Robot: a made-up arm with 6 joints. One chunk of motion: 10 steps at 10 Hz.
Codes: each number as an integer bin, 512 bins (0 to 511) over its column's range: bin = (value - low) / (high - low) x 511, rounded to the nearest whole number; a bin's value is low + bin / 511 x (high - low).
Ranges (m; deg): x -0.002..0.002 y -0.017..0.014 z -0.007..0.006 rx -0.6..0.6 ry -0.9..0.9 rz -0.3..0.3
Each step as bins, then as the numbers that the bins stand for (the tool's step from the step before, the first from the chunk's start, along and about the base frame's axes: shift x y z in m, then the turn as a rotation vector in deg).
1 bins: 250 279 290 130 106 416
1 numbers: -0.00004 -0.00007 0.00038 -0.295 -0.527 0.188
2 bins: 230 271 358 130 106 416
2 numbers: -0.00020 -0.00056 0.00211 -0.295 -0.527 0.188
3 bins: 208 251 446 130 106 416
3 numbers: -0.00037 -0.00177 0.00435 -0.295 -0.527 0.188
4 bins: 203 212 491 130 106 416
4 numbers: -0.00041 -0.00414 0.00549 -0.295 -0.527 0.188
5 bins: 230 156 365 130 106 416
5 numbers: -0.00020 -0.00754 0.00229 -0.295 -0.527 0.188
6 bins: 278 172 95 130 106 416
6 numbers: 0.00018 -0.00657 -0.00458 -0.295 -0.527 0.188
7 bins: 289 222 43 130 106 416
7 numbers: 0.00026 -0.00353 -0.00591 -0.295 -0.527 0.188
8 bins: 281 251 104 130 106 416
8 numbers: 0.00020 -0.00177 -0.00435 -0.295 -0.527 0.188
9 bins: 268 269 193 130 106 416
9 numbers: 0.00010 -0.00068 -0.00209 -0.295 -0.527 0.188
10 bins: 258 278 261 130 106 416
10 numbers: 0.00002 -0.00014 -0.00036 -0.295 -0.527 0.188
